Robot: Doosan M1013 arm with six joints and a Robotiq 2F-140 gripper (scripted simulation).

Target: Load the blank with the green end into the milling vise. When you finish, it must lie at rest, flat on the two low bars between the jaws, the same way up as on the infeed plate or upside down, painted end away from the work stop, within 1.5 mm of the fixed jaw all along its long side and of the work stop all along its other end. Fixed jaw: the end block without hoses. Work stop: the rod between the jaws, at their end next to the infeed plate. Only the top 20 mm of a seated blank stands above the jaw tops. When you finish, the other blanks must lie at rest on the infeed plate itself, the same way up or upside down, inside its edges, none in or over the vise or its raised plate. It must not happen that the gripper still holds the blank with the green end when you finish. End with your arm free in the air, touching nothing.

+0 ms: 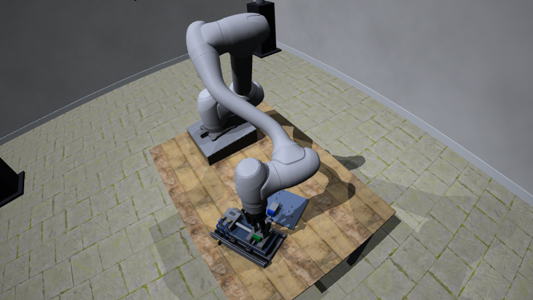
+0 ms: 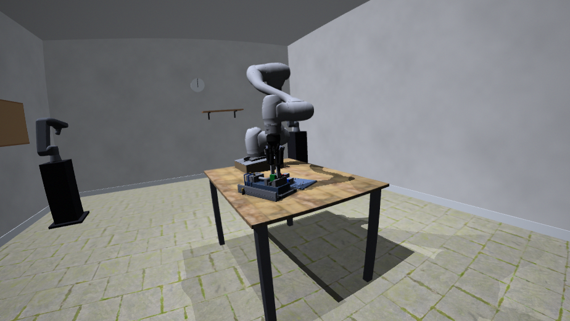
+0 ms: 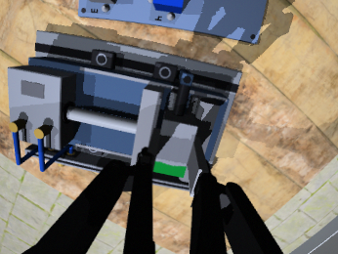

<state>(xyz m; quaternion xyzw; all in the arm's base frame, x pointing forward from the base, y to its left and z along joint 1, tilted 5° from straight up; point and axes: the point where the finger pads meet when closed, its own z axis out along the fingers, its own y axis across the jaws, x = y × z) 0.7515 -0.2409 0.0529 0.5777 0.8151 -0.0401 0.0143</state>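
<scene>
The work stop rod lies 20 mm behind my hand, 40 mm to the left of it and 40 mm below it. From my hand the other things lie so: blue-ended blank 100 mm behind, 150 mm to the left, 110 mm below; then hose block 160 mm behind, 60 mm to the right, 60 mm below; then moving jaw 30 mm behind, 10 mm to the right, 60 mm below.
</scene>
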